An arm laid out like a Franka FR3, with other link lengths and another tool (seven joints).
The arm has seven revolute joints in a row. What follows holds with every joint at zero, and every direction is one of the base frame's.
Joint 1 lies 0.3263 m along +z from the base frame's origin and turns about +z.
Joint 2 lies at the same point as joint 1 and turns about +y.
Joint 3 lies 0.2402 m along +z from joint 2 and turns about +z.
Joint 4 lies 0.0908 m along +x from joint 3 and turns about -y.
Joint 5 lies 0.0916 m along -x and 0.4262 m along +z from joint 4 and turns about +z.
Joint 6 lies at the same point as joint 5 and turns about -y.
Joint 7 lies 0.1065 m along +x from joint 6 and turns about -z.
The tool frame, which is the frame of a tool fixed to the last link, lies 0.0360 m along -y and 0.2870 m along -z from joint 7; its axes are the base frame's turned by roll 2.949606, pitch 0.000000 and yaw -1.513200 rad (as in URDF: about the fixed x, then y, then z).
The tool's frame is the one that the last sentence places.
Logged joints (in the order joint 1, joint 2, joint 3, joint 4, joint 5, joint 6, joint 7), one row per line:
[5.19 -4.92 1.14 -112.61 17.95 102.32 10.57]
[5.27 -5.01 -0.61 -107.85 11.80 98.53 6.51]
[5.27 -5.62 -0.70 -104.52 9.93 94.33 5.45]
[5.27 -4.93 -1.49 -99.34 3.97 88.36 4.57]
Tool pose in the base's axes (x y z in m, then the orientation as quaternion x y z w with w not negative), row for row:
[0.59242 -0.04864 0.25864 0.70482 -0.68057 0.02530 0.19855]
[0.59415 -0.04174 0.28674 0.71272 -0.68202 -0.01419 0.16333]
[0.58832 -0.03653 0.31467 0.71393 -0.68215 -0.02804 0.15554]
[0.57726 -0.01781 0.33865 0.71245 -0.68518 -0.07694 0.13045]
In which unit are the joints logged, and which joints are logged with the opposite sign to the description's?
The joints are logged in degrees. Opposite sign: joint 5.
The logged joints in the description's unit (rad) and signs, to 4 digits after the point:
[0.0906 -0.0859 0.0199 -1.9654 -0.3133 1.7858 0.1845]
[0.0920 -0.0874 -0.0106 -1.8823 -0.2059 1.7197 0.1136]
[0.0920 -0.0981 -0.0122 -1.8242 -0.1733 1.6464 0.0951]
[0.0920 -0.0860 -0.0260 -1.7338 -0.0693 1.5422 0.0798]

